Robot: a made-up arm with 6 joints.
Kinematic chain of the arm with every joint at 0, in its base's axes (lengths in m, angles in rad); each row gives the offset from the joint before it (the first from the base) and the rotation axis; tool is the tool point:
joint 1: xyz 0 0 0.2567 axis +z
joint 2: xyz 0 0 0 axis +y
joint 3: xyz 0 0 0.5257 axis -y
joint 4: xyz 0 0 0 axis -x
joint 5: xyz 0.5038 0 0 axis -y
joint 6: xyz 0 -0.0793 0 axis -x
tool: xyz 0 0 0
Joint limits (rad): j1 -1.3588..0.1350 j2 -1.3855..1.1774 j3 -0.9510..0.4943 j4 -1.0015..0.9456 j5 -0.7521..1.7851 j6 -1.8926..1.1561
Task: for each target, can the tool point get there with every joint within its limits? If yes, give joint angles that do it. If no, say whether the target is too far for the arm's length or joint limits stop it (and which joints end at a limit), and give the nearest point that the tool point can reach.
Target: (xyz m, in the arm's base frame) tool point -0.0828 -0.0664 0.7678
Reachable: yes | joints -0.0559 -1.1643 -0.5906 0.4635 1.5518 -0.0502
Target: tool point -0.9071 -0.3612 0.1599
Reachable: no: joint limits stop it (at a limit: joint 1, joint 2, joint 3, joint 4) | nearest point -0.7183 -0.1444 0.8139 | short by 0.714 m
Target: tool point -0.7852 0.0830 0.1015
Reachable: no: joint limits stop it (at a limit: joint 2, joint 3, joint 4) | nearest point -0.7286 0.0770 0.8139 | short by 0.715 m
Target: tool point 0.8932 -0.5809 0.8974
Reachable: no: too far | nearest point 0.6613 -0.4301 0.7310 | short by 0.323 m
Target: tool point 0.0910 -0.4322 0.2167
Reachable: yes | joints -1.2196 0.5707 -0.5979 -0.6484 0.0694 -0.5648
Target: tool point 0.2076 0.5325 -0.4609
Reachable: no: joint limits stop it (at a limit: joint 1, joint 2, joint 4) | nearest point 0.3756 0.0079 -0.0374 | short by 0.695 m
